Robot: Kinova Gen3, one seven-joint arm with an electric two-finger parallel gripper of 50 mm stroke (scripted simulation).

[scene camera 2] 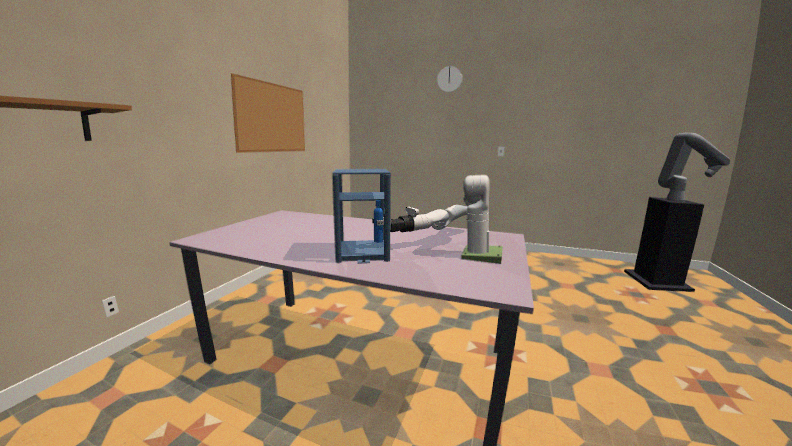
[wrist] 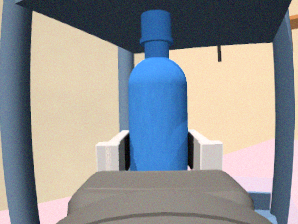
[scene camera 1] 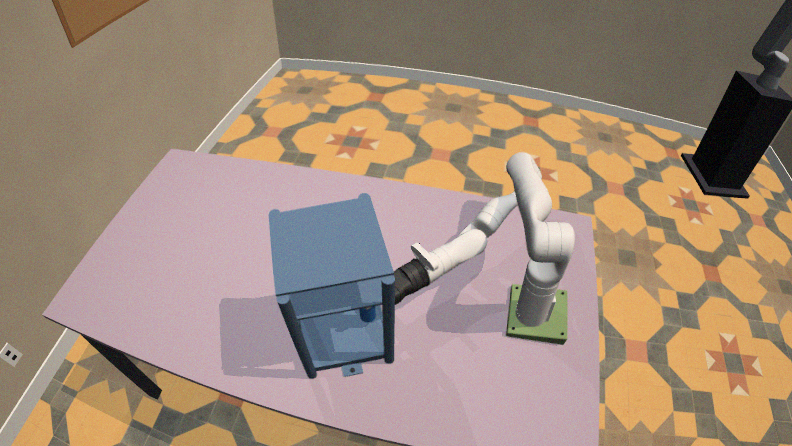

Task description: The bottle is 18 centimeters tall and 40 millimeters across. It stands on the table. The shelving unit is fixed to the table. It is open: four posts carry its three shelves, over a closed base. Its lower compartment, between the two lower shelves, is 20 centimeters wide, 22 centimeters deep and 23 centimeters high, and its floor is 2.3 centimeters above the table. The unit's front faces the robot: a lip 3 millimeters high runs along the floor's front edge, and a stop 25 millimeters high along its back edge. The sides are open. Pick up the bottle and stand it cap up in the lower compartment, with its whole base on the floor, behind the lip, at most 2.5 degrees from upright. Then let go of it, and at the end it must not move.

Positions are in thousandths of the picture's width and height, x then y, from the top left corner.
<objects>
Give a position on a shelving unit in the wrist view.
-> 633, 141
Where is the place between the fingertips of my gripper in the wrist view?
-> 532, 645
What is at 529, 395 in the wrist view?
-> A blue bottle.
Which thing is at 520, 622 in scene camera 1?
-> My gripper.
</objects>
